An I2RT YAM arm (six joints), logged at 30 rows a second.
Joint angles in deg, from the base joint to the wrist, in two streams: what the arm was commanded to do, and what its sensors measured. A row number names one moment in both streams.
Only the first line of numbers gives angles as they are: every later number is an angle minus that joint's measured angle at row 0.
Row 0, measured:
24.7, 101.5, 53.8, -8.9, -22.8, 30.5
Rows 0 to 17, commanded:
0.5, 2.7, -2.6, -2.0, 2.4, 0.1
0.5, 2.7, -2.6, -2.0, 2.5, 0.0
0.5, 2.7, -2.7, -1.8, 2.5, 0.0
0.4, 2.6, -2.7, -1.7, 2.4, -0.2
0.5, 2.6, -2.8, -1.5, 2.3, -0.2
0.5, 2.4, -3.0, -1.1, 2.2, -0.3
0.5, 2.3, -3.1, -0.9, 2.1, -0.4
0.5, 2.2, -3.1, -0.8, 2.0, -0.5
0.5, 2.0, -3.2, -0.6, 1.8, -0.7
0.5, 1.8, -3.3, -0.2, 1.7, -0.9
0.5, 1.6, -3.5, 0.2, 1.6, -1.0
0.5, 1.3, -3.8, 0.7, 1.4, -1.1
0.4, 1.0, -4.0, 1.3, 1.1, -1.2
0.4, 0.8, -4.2, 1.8, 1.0, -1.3
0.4, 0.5, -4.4, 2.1, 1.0, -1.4
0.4, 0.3, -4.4, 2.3, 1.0, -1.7
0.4, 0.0, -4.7, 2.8, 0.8, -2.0
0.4, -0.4, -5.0, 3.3, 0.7, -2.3
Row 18, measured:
0.1, -0.3, -2.6, 4.6, -0.2, -0.9
